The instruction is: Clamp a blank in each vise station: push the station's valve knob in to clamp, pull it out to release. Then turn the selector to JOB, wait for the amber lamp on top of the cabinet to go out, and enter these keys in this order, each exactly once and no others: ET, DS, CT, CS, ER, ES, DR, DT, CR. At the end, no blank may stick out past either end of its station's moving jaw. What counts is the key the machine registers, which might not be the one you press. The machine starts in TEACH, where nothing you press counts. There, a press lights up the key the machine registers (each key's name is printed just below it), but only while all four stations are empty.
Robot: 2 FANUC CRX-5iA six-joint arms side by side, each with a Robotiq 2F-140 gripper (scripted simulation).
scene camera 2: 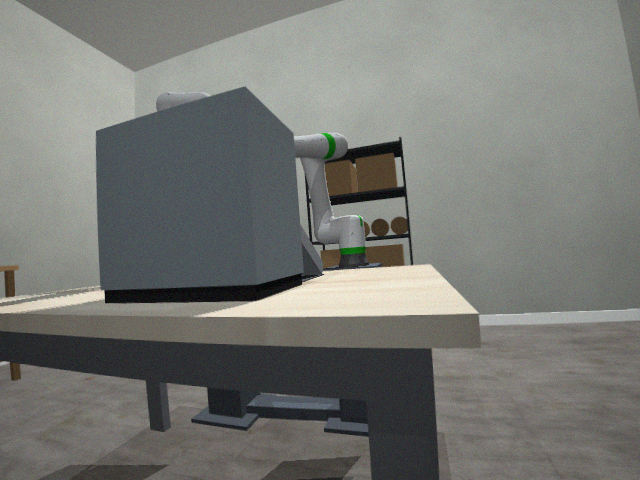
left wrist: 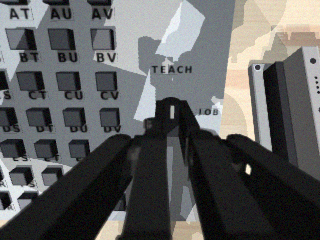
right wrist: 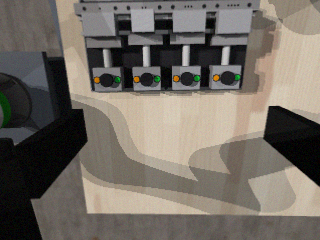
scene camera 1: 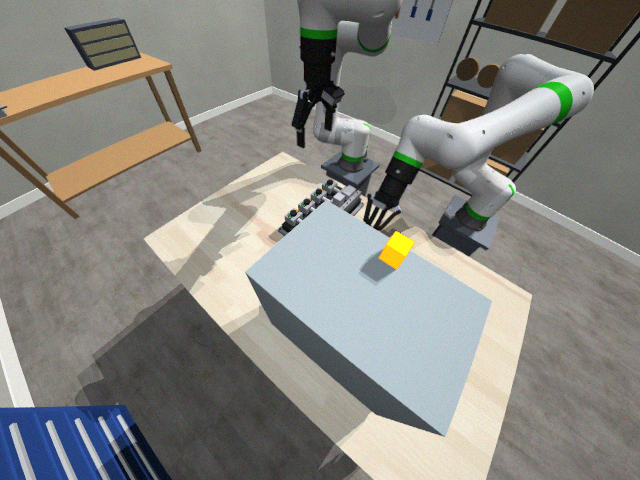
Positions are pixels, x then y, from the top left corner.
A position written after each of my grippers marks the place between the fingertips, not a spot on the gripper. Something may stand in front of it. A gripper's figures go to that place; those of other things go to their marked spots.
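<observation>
My right gripper (right wrist: 174, 124) is 0.15 m from the lens. There's a grey blank (right wrist: 180, 23) at 0.41 m from the lens, then a grey blank (right wrist: 223, 24) that's 0.43 m from the lens, and a grey blank (right wrist: 93, 25) that's also 0.43 m from the lens.
</observation>
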